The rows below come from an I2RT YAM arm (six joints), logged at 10 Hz.
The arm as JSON. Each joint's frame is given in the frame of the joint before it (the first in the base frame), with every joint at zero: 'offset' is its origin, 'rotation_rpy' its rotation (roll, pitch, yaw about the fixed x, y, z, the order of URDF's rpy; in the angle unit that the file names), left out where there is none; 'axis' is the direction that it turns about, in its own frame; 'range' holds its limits. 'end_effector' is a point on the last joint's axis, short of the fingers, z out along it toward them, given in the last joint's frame.
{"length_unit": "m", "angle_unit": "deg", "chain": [
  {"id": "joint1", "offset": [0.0, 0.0, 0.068], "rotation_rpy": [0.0, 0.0, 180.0], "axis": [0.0, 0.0, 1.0], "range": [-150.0, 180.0]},
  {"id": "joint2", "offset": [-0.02, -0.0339, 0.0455], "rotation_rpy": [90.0, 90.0, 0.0], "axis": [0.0, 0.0, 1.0], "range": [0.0, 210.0]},
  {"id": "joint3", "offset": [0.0, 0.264, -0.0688], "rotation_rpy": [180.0, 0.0, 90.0], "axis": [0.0, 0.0, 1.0], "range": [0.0, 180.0]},
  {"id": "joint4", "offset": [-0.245, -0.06, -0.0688], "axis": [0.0, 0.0, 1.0], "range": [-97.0, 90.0]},
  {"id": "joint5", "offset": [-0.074, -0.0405, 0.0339], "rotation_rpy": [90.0, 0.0, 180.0], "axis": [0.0, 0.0, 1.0], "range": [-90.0, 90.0]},
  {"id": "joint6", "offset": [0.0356, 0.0, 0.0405], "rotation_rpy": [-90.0, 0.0, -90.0], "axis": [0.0, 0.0, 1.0], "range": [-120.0, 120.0]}
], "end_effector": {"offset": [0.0, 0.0, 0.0], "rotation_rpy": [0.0, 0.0, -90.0]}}
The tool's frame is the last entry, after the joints.
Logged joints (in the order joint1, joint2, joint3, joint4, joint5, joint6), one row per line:
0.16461 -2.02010 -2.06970 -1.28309 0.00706 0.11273
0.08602 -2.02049 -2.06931 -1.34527 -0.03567 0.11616
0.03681 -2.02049 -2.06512 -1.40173 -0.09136 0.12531
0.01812 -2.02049 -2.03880 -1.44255 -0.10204 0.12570
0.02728 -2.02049 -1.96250 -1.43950 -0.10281 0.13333
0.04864 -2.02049 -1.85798 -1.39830 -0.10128 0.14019
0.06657 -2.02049 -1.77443 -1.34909 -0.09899 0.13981
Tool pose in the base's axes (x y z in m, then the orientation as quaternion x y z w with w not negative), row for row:
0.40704 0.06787 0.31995 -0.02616 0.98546 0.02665 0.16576
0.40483 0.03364 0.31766 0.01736 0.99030 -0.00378 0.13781
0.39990 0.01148 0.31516 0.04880 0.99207 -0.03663 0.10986
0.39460 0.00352 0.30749 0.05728 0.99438 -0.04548 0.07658
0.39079 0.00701 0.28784 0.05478 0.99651 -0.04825 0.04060
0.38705 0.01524 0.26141 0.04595 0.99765 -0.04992 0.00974
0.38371 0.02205 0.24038 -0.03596 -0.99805 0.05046 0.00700
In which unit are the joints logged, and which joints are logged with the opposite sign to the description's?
The joints are logged in radians. Opposite sign: joint2, joint3, joint5.
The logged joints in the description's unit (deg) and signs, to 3 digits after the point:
9.431 115.743 118.585 -73.516 -0.405 6.459
4.929 115.766 118.563 -77.078 2.044 6.655
2.109 115.766 118.323 -80.313 5.235 7.180
1.038 115.766 116.815 -82.652 5.846 7.202
1.563 115.766 112.443 -82.477 5.891 7.639
2.787 115.766 106.454 -80.117 5.803 8.032
3.814 115.766 101.667 -77.297 5.672 8.011

